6 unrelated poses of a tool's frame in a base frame.
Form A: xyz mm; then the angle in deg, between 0 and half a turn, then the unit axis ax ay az.
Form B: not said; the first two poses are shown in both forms.
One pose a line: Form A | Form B
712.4 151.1 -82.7 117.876 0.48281 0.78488 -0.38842 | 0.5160 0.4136 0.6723 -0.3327 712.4 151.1 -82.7
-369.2 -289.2 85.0 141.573 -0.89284 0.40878 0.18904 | 0.3291 -0.8431 0.3860 0.1785 -369.2 -289.2 85.0
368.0 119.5 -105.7 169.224 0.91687 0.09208 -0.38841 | 0.0939 0.9128 0.0917 -0.3867 368.0 119.5 -105.7
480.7 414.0 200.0 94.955 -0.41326 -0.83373 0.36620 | 0.6759 -0.3046 -0.6145 0.2699 480.7 414.0 200.0
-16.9 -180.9 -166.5 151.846 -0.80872 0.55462 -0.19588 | 0.2432 -0.7844 0.5380 -0.1900 -16.9 -180.9 -166.5
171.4 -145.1 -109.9 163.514 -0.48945 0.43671 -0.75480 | 0.1434 -0.4844 0.4322 -0.7470 171.4 -145.1 -109.9
